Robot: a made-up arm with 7 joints.
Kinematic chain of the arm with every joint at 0, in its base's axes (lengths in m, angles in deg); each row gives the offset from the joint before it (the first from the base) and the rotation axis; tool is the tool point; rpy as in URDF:
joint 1: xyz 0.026 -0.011 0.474 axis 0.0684 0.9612 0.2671
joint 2: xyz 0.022 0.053 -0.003 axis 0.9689 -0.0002 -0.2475
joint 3: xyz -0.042 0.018 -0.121 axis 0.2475 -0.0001 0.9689
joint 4: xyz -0.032 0.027 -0.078 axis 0.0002 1 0
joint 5: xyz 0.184 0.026 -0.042 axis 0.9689 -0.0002 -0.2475
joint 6: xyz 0.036 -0.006 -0.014 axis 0.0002 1 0
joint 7: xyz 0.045 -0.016 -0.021 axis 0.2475 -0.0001 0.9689
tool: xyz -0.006 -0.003 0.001 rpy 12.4 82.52 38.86
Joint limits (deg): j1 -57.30..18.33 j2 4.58..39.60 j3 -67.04..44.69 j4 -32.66..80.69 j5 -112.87..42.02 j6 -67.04..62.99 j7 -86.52..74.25
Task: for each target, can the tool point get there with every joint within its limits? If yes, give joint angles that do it. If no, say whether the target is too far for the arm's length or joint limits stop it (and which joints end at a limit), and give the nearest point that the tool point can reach.
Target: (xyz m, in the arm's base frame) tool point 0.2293 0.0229 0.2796
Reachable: yes | joints -15.31 34.07 -35.79 -11.19 -57.53 51.95 -14.34
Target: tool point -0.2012 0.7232 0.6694
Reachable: no: too far | nearest point -0.0290 0.4521 0.3250 | short by 0.471 m
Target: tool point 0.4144 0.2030 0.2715
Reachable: yes | joints -50.41 22.60 14.79 53.78 -28.83 1.71 17.68
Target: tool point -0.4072 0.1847 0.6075
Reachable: no: joint limits stop it (at a limit: joint 1, joint 2, joint 3, joint 4, joint 5, joint 6, joint 7) | nearest point -0.2202 0.3601 0.2447 | short by 0.444 m
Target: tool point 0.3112 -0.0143 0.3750
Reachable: yes | joints -29.34 15.40 -28.21 -18.79 27.23 20.43 -4.83
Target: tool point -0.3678 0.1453 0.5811
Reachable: no: joint limits stop it (at a limit: joint 1, joint 2, joint 3, joint 4, joint 5, joint 6, joint 7) | nearest point -0.2202 0.3601 0.2447 | short by 0.426 m
